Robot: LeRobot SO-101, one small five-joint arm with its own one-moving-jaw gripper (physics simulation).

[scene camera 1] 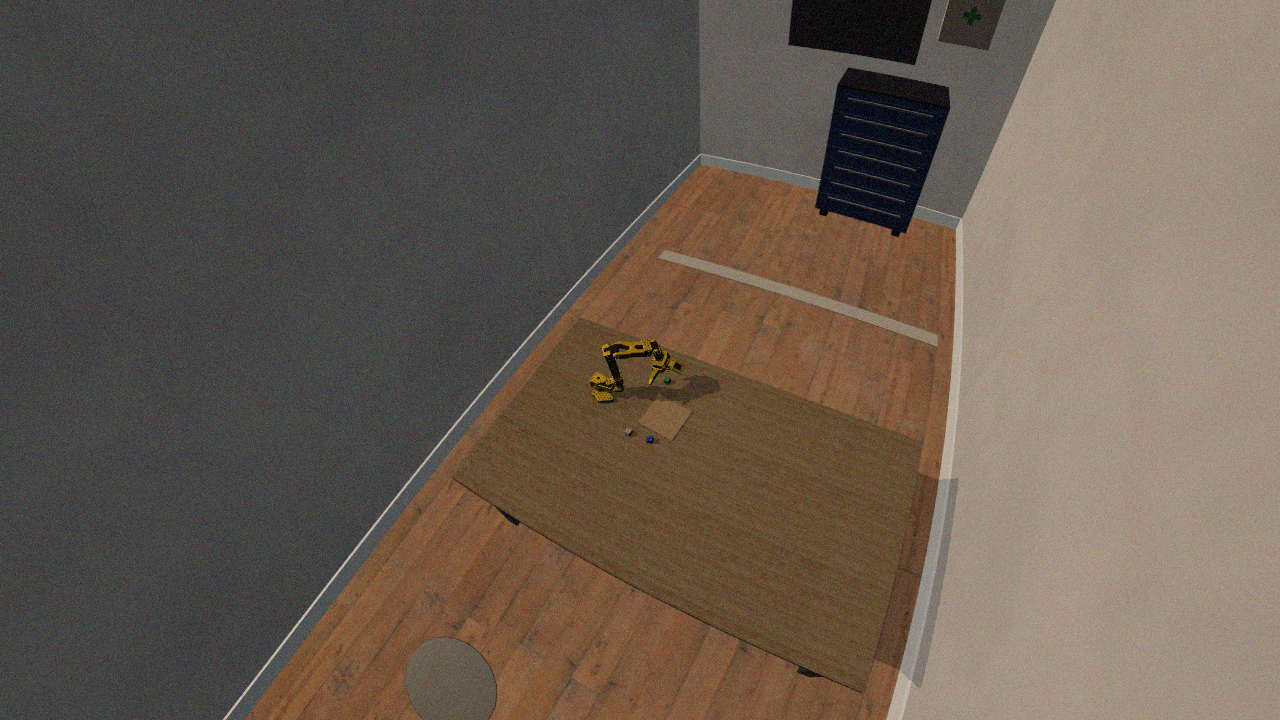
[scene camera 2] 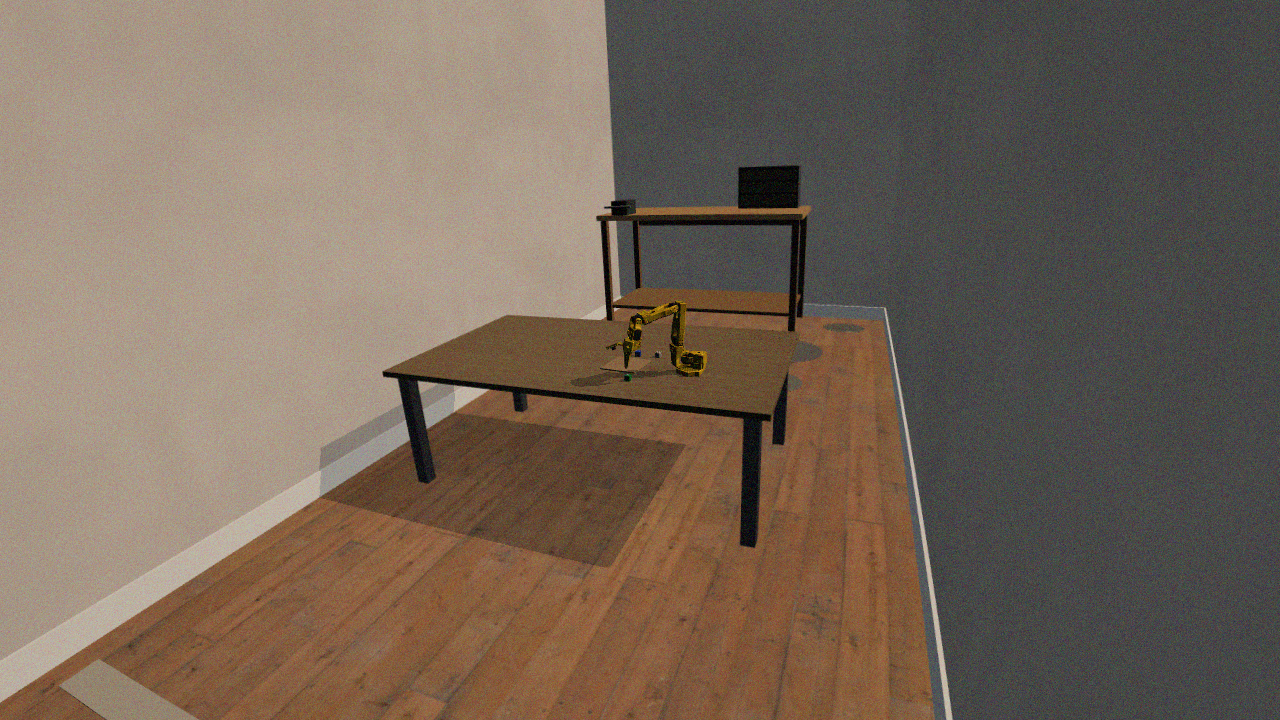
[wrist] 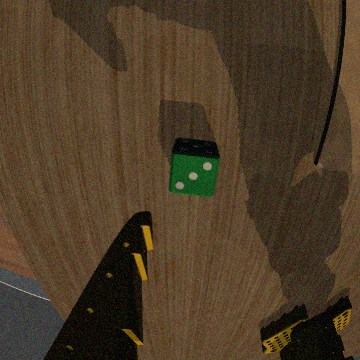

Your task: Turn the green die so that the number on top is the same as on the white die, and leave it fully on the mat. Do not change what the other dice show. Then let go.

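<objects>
I can see a tan mat (scene camera 1: 664,417), and it is 160 cm from the lens.
</objects>
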